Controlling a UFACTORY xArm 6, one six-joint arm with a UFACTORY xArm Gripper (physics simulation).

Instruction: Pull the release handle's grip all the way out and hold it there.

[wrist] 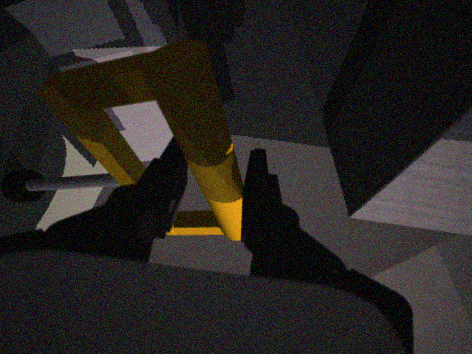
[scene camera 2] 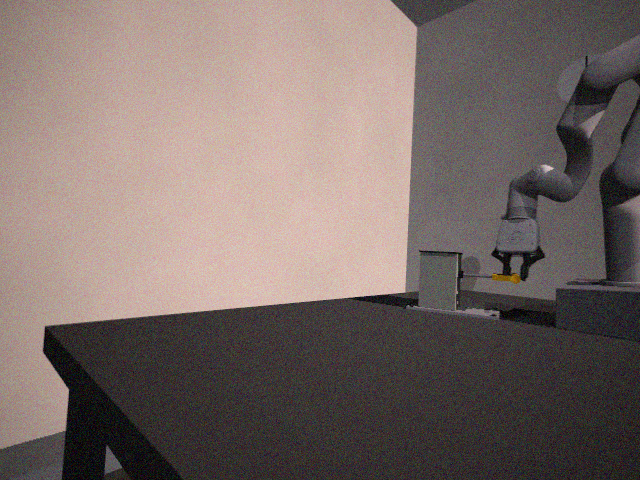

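I can see my gripper [scene camera 2: 514, 279], and it's my gripper [wrist: 217, 166] again in the wrist view. There's also a light base plate [wrist: 72, 41].
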